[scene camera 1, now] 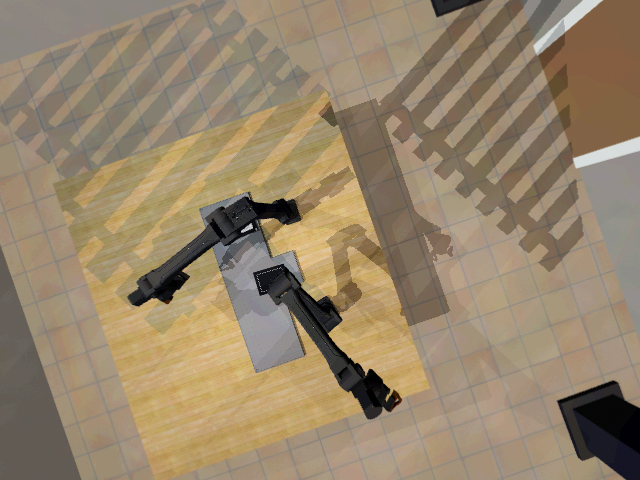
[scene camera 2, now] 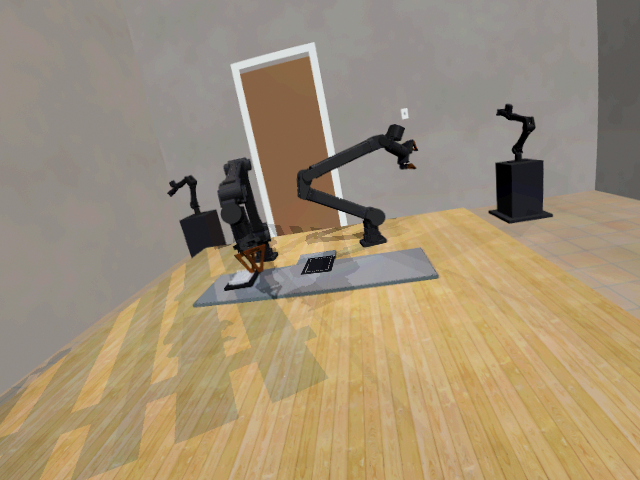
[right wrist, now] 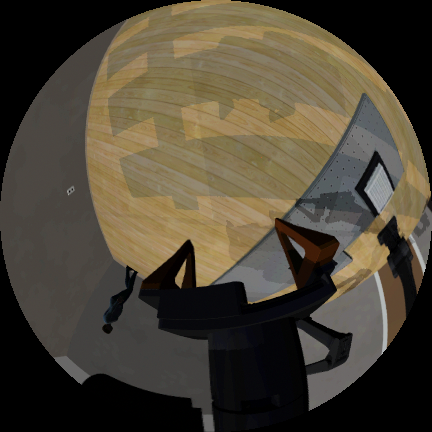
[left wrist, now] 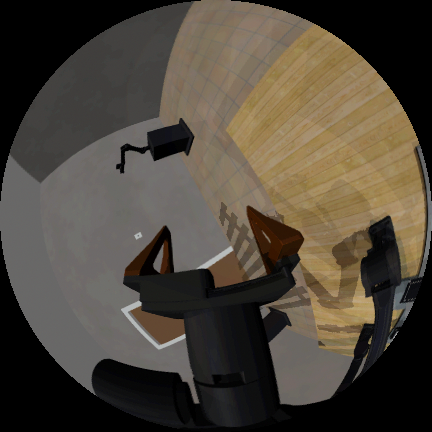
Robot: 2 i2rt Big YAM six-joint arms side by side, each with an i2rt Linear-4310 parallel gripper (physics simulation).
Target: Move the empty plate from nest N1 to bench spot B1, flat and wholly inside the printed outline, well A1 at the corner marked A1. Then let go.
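Pixels of known places: left gripper, fingertip midpoint: (scene camera 1: 391, 391) (scene camera 2: 416, 159) (left wrist: 205, 219); right gripper, fingertip midpoint: (scene camera 1: 179, 286) (scene camera 2: 256, 272) (right wrist: 232, 233); left arm's base, origin of the base link: (scene camera 1: 325, 309) (scene camera 2: 373, 242) (left wrist: 383, 237); right arm's base, origin of the base link: (scene camera 1: 290, 212) (scene camera 2: 265, 258) (right wrist: 386, 229).
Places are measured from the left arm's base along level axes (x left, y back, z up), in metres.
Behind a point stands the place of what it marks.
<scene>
The white plate (scene camera 2: 240, 278) {x -0.624, y -0.187, z 0.039 m} (right wrist: 378, 189) {x -0.619, y -0.171, z 0.037 m} sits in the black-rimmed nest at one end of the grey board; in scene camera 1 the right arm hides most of it. Spot B1 shows as a black square with a dashed outline (scene camera 1: 268, 279) {x -0.299, y -0.173, z 0.014 m} (scene camera 2: 318, 264) {x -0.291, y -0.161, z 0.015 m} near the board's middle; the left arm partly covers it in scene camera 1. The A1 mark is too small to read. My right gripper (scene camera 1: 166, 298) (scene camera 2: 255, 270) {x -0.491, y -0.499, z 0.167 m} (right wrist: 232, 233) {x -0.491, y -0.499, z 0.167 m} is open and empty, raised and off to the side of the plate. My left gripper (scene camera 2: 413, 155) {x 0.308, y 0.094, z 0.349 m} (left wrist: 205, 219) {x 0.308, y 0.094, z 0.349 m} is open and empty, high up and far from both.
The grey board (scene camera 1: 273, 343) {x 0.004, y -0.330, z 0.013 m} (scene camera 2: 392, 268) {x -0.029, y -0.362, z 0.013 m} lies on the wooden table (scene camera 1: 206, 403) {x 0.091, y -0.810, z 0.000 m} (scene camera 2: 413, 372) {x -0.161, y -0.865, z 0.000 m}. In scene camera 1 my right arm passes over the plate's end and my left arm's elbow is over B1's edge. Black pedestals (scene camera 2: 519, 188) (left wrist: 170, 141) stand beyond the table.
</scene>
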